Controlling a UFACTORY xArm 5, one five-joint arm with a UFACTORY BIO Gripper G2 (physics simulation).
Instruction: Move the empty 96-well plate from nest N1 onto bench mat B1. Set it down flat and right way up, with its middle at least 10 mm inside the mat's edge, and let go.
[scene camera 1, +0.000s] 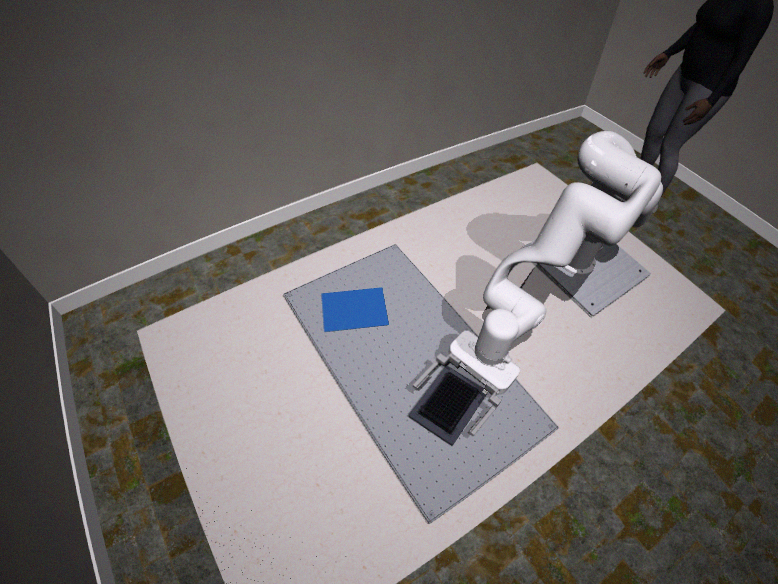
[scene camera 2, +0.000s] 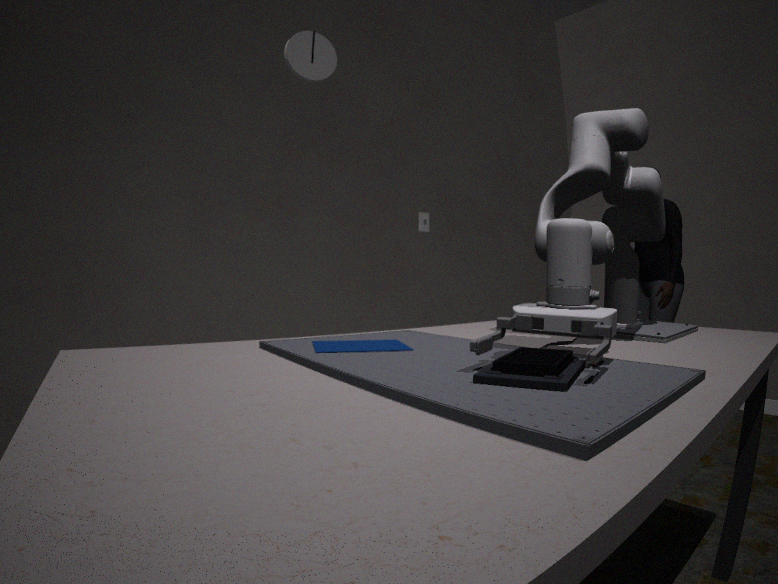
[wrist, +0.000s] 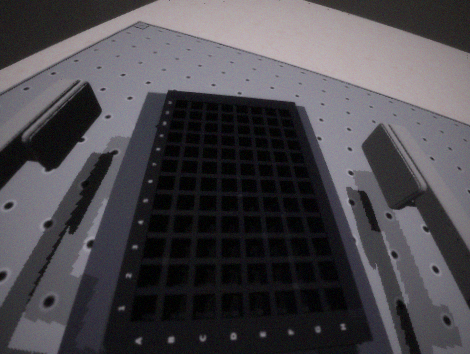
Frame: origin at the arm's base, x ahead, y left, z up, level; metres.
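Seen in the pictures: hand at its tool point: (scene camera 1: 448, 403) (scene camera 2: 535, 351) (wrist: 235, 142); arm's base at its link origin: (scene camera 1: 575, 259) (scene camera 2: 619, 325).
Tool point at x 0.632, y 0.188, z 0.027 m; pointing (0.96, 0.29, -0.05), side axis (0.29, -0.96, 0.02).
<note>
Offsets run from my tool point to a thing's top centre. Level surfaces: height alone.
The black 96-well plate @[dy -0.007, dx -0.012, dz -0.008 m] (scene camera 1: 451, 401) (scene camera 2: 534, 360) (wrist: 235, 200) sits flat and right way up in the dark grey nest N1 @[dy -0.007, dx -0.012, dz -0.019 m] (scene camera 1: 430, 424) (scene camera 2: 521, 380) (wrist: 125, 200). Its wells and the letters A to H face up in the wrist view. My gripper (scene camera 1: 444, 407) (scene camera 2: 532, 355) (wrist: 230, 145) is open and low over the nest. One finger stands on each side of the plate, with a gap on both sides in the wrist view. Blue bench mat B1 @[dz -0.032 m] (scene camera 1: 355, 309) (scene camera 2: 361, 346) lies flat and does not show in the wrist view.
The nest and mat rest on a grey perforated board @[dz -0.033 m] (scene camera 1: 483, 465) (scene camera 2: 502, 418) (wrist: 225, 65) on the pale table @[dz -0.047 m] (scene camera 1: 251, 408) (scene camera 2: 282, 471). The arm's base plate (scene camera 1: 606, 292) stands behind the board. A person (scene camera 1: 703, 62) stands beyond the table.
</note>
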